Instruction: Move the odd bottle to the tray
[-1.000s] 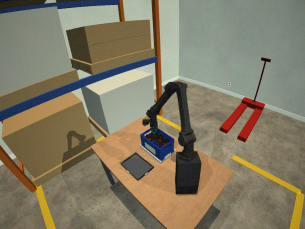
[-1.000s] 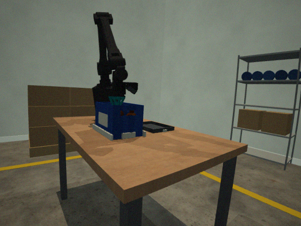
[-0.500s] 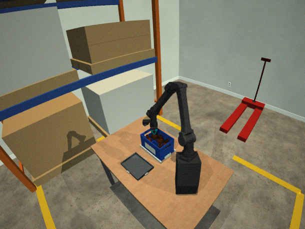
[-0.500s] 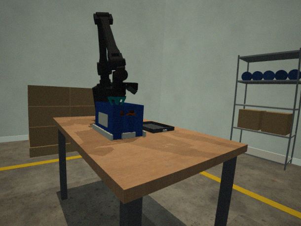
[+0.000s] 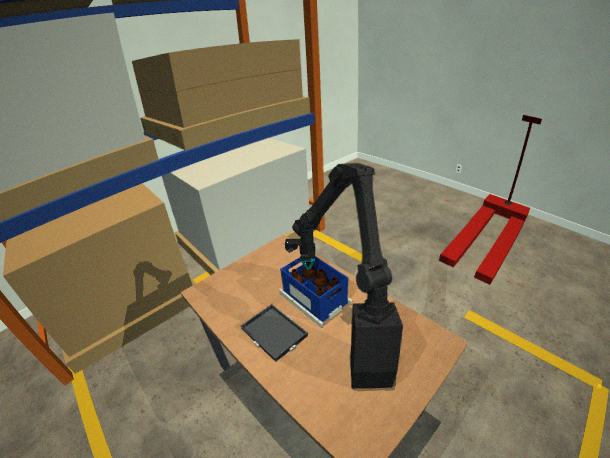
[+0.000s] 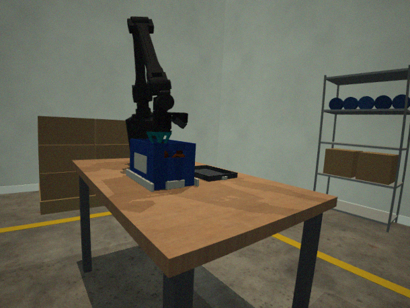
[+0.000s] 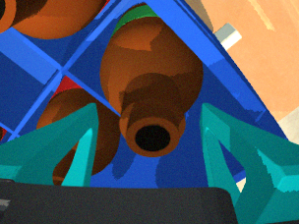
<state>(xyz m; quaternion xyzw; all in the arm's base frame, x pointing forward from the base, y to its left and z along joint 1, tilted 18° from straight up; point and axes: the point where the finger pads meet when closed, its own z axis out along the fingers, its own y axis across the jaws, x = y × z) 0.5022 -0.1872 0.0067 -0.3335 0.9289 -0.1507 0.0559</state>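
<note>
The bottle is 1 cm ahead of my hand, 9 cm to the left of it and 6 cm below it. Also, from my hand: crate (8 cm behind, 6 cm to the left, 7 cm below); dark tray (7 cm behind, 34 cm to the left, 14 cm below).
</note>
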